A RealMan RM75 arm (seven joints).
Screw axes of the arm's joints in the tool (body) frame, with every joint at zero. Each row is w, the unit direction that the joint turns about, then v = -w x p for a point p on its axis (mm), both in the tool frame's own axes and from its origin. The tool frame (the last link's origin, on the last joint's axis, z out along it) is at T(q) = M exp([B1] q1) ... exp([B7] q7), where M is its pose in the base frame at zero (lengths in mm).
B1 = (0, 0, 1, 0, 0, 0)
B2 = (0, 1, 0, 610, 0, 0)
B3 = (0, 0, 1, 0, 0, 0)
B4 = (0, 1, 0, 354, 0, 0)
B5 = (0, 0, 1, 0, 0, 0)
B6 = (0, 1, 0, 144, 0, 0)
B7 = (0, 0, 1, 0, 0, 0)
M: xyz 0 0 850.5 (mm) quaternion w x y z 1 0 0 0
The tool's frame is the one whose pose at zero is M.
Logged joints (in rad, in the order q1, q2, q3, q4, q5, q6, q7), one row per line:
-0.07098, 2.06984, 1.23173, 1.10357, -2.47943, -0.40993, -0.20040
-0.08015, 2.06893, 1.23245, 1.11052, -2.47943, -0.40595, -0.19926
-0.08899, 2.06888, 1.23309, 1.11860, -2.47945, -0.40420, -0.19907
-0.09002, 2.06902, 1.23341, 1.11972, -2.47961, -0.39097, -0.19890
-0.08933, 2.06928, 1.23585, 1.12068, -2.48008, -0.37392, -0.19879
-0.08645, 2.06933, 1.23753, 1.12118, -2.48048, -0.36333, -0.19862
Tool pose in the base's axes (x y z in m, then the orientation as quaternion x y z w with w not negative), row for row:
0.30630, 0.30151, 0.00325, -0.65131, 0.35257, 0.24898, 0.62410
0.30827, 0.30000, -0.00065, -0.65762, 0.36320, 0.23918, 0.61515
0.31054, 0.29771, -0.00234, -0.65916, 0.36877, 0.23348, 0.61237
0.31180, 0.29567, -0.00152, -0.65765, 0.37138, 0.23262, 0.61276
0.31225, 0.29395, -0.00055, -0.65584, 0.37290, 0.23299, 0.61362
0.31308, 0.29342, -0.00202, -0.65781, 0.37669, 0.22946, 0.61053
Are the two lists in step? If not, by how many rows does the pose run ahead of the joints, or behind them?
The pose runs 2 rows behind the joints: the pose in row i belongs to the joints in row i - 2.
